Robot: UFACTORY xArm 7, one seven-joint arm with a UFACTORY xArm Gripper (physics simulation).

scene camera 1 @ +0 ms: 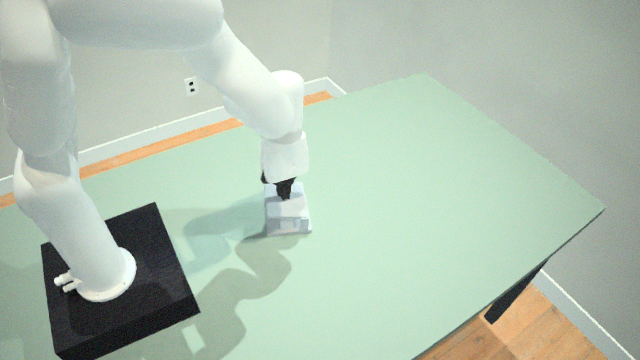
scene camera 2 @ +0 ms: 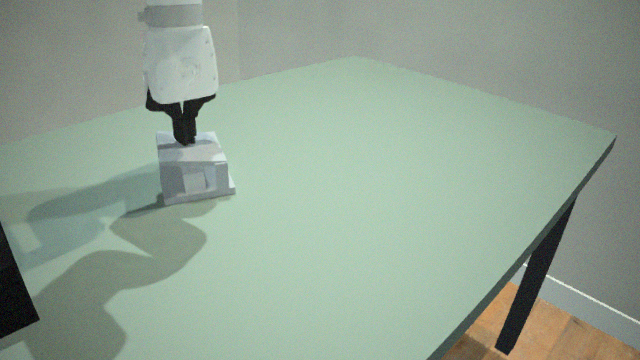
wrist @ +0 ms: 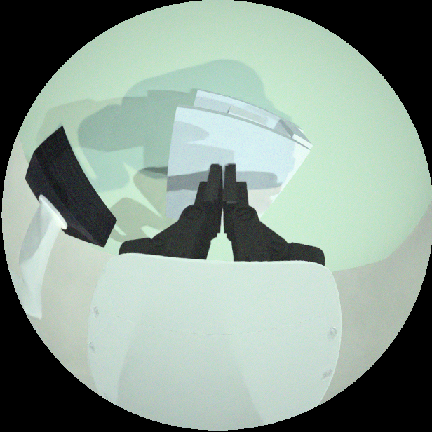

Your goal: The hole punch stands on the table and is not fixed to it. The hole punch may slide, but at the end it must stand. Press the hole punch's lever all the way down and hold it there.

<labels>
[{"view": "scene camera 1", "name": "my gripper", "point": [283, 196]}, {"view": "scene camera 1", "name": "hole punch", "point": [275, 227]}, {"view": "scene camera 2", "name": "my gripper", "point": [185, 142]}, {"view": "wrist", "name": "my gripper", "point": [224, 180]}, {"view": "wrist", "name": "hole punch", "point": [207, 99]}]
</labels>
